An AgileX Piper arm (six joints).
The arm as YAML. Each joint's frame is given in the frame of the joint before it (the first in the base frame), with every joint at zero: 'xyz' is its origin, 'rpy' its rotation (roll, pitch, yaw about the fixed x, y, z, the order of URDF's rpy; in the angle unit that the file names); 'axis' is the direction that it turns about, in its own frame. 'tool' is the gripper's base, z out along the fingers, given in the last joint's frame.
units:
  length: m
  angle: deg
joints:
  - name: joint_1
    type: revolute
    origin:
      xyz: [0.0, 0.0, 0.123]
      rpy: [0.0, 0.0, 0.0]
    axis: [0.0, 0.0, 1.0]
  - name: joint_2
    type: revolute
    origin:
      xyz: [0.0, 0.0, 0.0]
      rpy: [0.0, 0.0, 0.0]
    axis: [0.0, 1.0, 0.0]
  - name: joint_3
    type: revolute
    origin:
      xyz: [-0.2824, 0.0, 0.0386]
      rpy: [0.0, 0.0, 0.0]
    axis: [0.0, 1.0, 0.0]
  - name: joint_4
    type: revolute
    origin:
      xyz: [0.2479, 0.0, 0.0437]
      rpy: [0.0, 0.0, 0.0]
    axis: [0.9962, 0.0, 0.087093]
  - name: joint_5
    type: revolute
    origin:
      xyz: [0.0, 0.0, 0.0]
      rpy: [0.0, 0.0, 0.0]
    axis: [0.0, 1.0, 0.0]
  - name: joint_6
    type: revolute
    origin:
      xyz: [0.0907, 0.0, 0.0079]
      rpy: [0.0, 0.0, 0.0]
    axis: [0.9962, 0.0, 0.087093]
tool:
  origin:
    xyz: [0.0, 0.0, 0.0]
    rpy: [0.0, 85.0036, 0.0]
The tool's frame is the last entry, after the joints.
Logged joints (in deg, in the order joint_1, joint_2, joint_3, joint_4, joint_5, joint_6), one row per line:
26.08, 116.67, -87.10, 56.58, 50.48, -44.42
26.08, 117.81, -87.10, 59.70, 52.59, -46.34
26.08, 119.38, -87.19, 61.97, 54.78, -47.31
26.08, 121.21, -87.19, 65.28, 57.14, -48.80
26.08, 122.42, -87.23, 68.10, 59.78, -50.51
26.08, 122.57, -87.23, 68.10, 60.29, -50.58
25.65, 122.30, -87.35, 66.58, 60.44, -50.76
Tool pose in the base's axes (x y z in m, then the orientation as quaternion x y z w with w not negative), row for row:
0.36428, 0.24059, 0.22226, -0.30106, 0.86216, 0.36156, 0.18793
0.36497, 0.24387, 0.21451, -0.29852, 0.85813, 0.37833, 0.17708
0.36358, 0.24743, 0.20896, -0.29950, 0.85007, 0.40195, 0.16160
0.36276, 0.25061, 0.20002, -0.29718, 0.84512, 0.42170, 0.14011
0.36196, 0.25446, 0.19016, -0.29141, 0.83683, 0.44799, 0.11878
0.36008, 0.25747, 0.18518, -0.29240, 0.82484, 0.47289, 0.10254
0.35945, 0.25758, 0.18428, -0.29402, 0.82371, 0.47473, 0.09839
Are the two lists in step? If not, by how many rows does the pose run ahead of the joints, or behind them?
The pose runs 1 row behind the joints: the pose in row i belongs to the joints in row i - 1.
